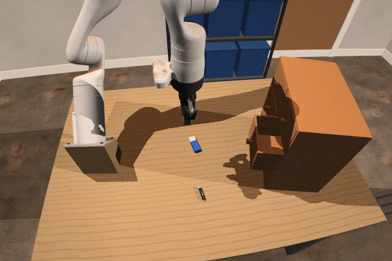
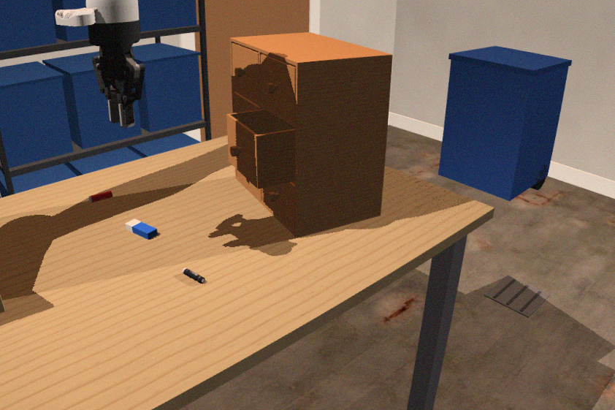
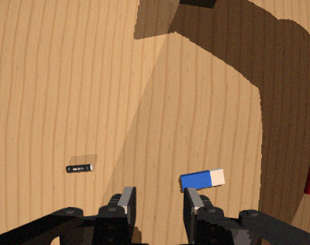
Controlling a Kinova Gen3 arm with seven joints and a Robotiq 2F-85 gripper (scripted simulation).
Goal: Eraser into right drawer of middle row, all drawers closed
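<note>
My hand is 25 cm above the eraser, 7 cm to the right of it and 4 cm short of it. The rest, counted from my hand: small black cylinder 25 cm below, 13 cm to the right, 3 cm ahead; red cylinder 25 cm to the left, 25 cm below, 4 cm ahead.
</note>
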